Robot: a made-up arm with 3 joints. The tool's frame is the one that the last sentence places.
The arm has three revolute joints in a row. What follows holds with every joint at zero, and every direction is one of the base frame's.
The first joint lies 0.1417 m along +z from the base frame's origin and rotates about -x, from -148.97 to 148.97 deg.
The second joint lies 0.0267 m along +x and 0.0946 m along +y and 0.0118 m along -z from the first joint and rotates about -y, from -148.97 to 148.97 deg.
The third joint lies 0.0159 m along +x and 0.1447 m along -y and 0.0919 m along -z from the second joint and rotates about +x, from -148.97 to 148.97 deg.
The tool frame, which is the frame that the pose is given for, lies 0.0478 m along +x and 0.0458 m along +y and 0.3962 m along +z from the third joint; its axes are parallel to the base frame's.
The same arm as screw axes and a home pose.
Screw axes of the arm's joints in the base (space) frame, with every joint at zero. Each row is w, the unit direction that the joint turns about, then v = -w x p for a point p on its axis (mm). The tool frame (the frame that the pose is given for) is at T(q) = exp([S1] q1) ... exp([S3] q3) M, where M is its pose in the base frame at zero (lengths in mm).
S1 = (-1, 0, 0, 0, -141.7, 0)
S2 = (0, -1, 0, 129.9, 0, -26.7)
S3 = (1, 0, 0, 0, 38, 50.1)
M =
1 0 0 90.4
0 1 0 -4.3
0 0 1 434.2
0 0 0 1
Joint limits (deg, base to tool): -148.97..148.97 -148.97..148.97 -148.97..148.97

